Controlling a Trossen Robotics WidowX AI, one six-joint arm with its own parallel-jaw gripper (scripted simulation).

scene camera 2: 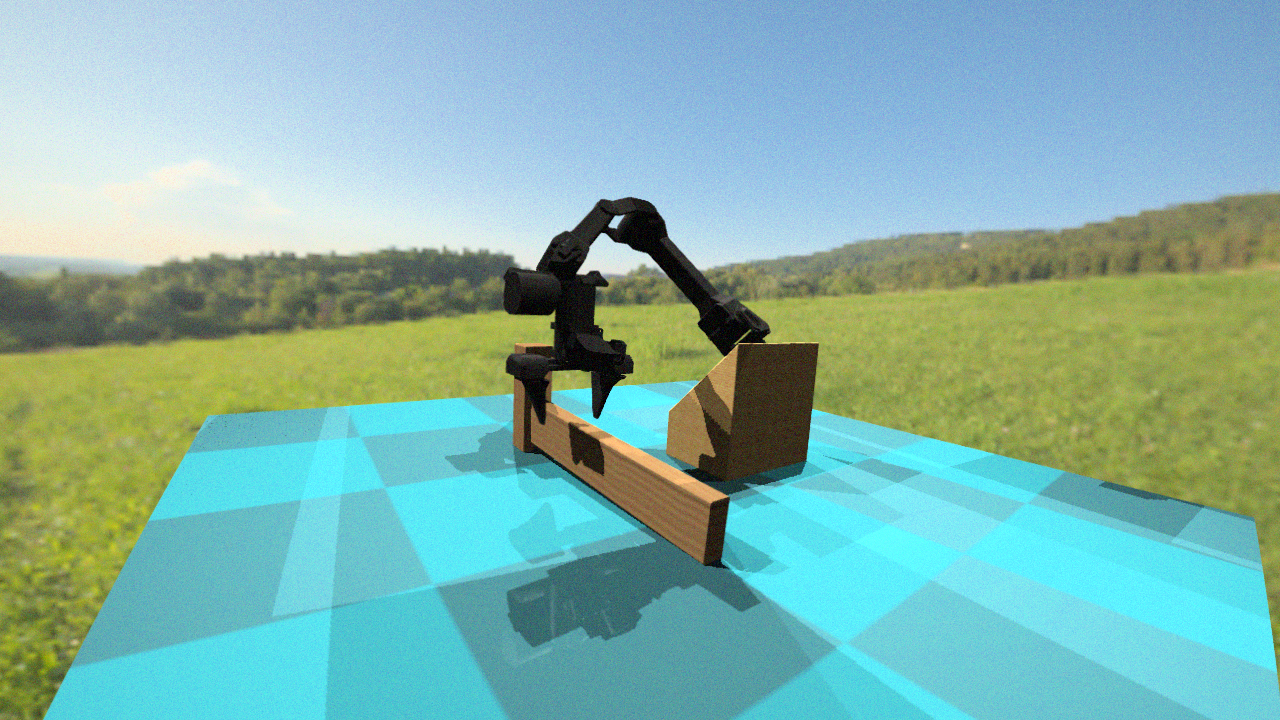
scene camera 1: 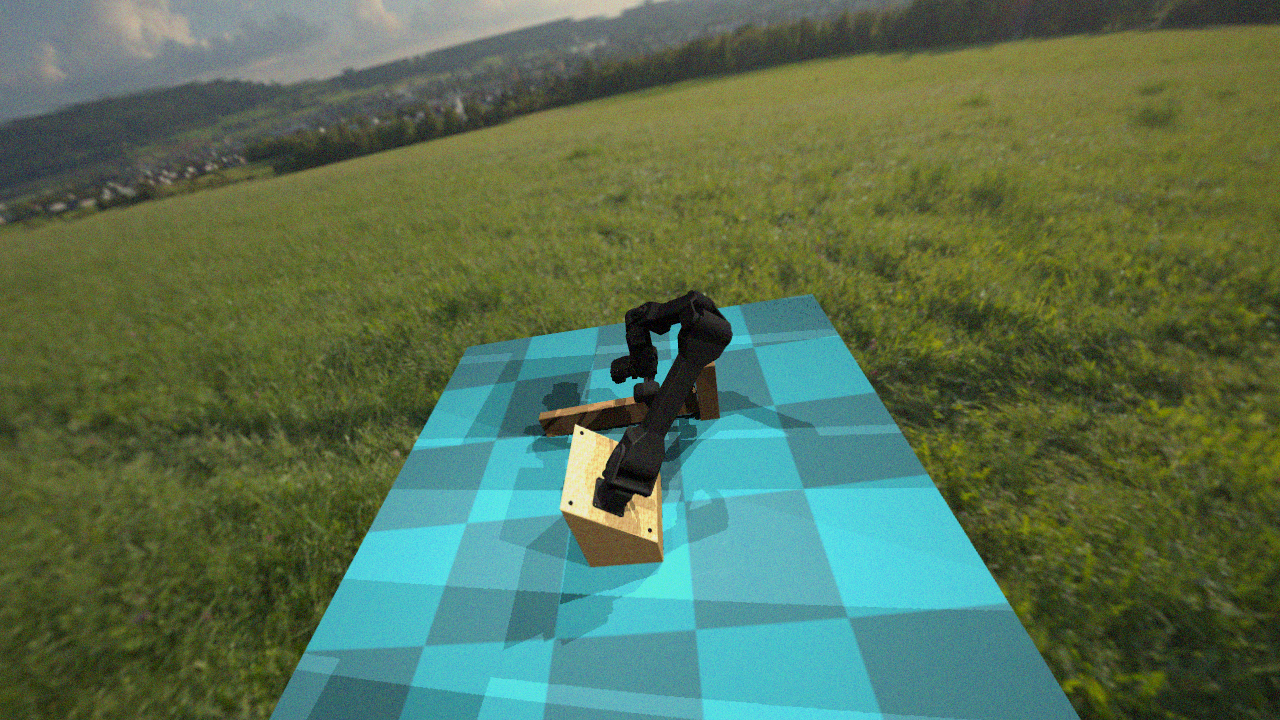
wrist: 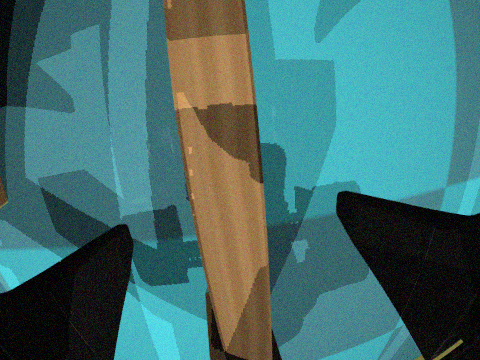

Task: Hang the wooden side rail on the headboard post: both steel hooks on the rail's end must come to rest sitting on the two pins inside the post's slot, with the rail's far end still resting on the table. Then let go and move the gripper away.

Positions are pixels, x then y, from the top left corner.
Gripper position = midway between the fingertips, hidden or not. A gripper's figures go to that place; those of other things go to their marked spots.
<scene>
The gripper [scene camera 2: 570, 421]: 76 cm from the lens. A wooden side rail [scene camera 2: 691, 515]: 55 cm from the lens.
</scene>
